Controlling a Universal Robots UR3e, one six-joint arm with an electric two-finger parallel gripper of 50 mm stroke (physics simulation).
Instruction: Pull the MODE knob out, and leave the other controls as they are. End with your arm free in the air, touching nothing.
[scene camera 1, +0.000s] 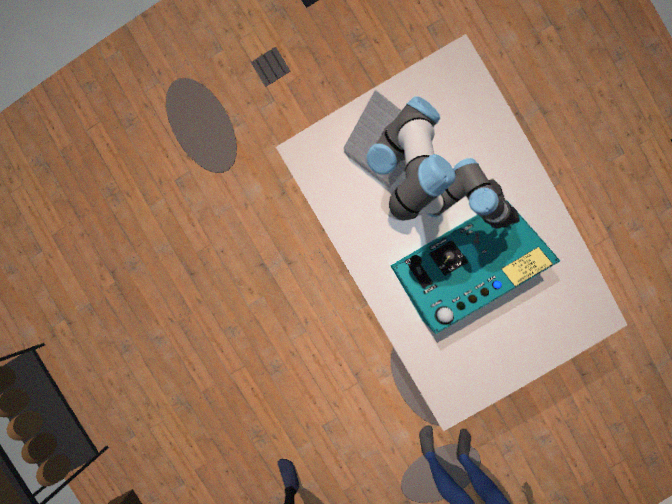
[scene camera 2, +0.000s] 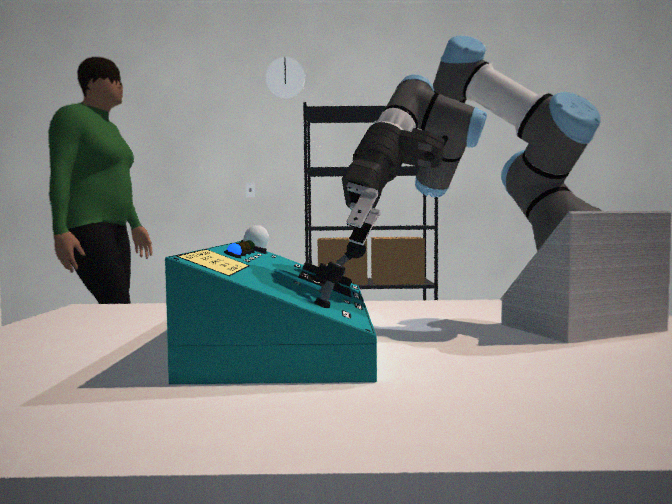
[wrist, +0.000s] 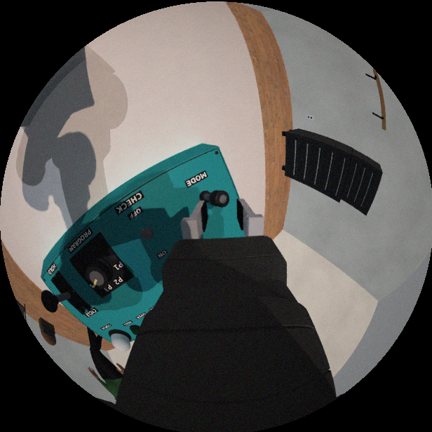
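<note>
The teal control box (scene camera 1: 529, 235) (scene camera 2: 271, 358) (wrist: 165, 180) has a sloped panel. The black MODE knob (scene camera 2: 330, 270) (wrist: 219, 198) stands off the panel on a visible shaft, beside its MODE label; in scene camera 1 it is hidden by the arm. My gripper (scene camera 2: 359, 237) (wrist: 221, 208) is open, with nothing held. In scene camera 2 its tips are above the knob with a visible gap. In the wrist view the knob's cap shows between and slightly beyond the fingertips, and the fingers look clear of it.
The CHECK control (wrist: 147, 233), PROGRAM dial (scene camera 1: 449, 257) (wrist: 96, 276) and black-knobbed HOLD/CYCLE lever (wrist: 50, 301) are along the panel. A white ball (scene camera 1: 444, 314) (scene camera 2: 256, 236) and a lit blue lamp (scene camera 1: 497, 284) (scene camera 2: 233, 249) are on the higher side. A person (scene camera 2: 92, 162) stands behind the table.
</note>
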